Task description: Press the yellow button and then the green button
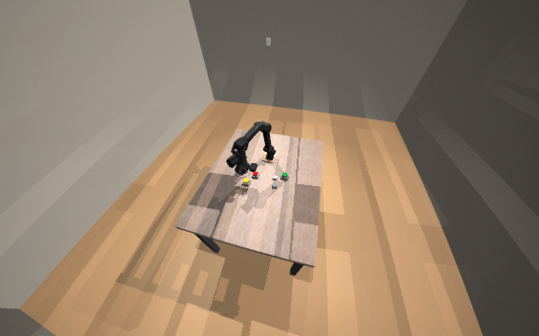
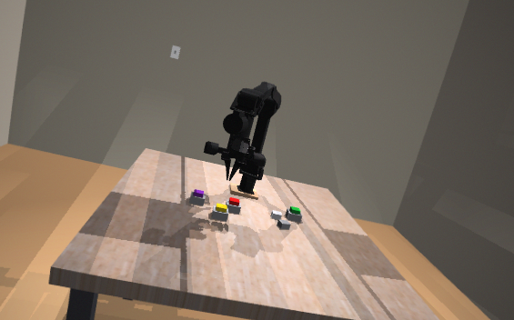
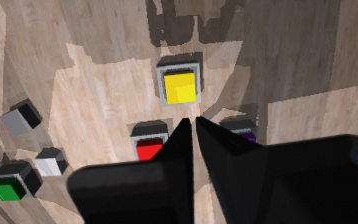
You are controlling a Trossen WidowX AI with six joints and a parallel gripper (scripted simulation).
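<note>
The green button is 28 cm to the left of my gripper tip, 11 cm behind it and 9 cm below it. Round my gripper tip: purple button: 10 cm behind, 9 cm below, 7 cm to the right; yellow button: 9 cm below; red button: 9 cm below, 8 cm behind, 5 cm to the left.
</note>
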